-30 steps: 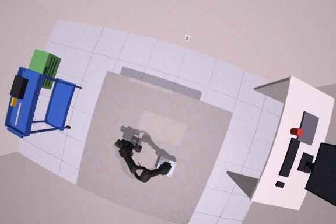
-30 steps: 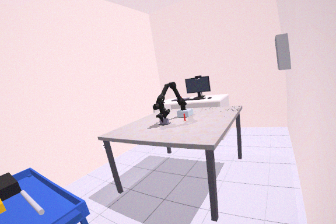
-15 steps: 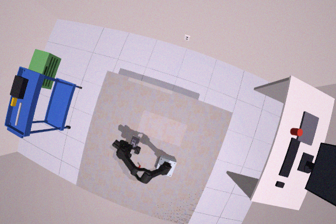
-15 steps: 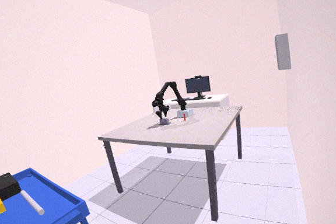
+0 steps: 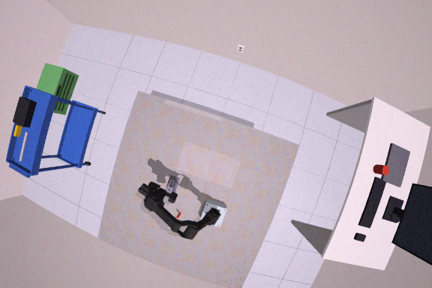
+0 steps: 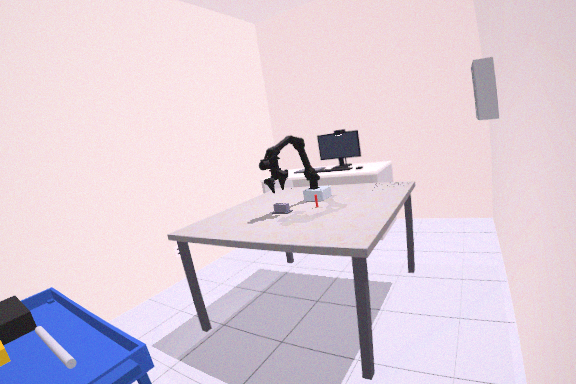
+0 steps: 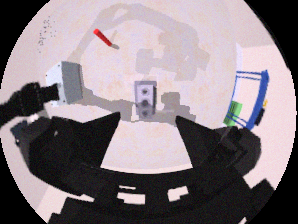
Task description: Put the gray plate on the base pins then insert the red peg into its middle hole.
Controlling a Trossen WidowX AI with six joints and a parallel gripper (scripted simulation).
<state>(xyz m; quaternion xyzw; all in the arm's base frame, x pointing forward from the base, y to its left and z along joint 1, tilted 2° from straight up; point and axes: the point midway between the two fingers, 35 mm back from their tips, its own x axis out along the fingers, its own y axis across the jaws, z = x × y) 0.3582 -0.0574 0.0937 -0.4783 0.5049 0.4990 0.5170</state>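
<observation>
The red peg lies 13 cm behind my gripper tip, 19 cm to the left of it and 10 cm below it. The rest, counted from my gripper tip: gray plate 1 cm behind, 9 cm below.
</observation>
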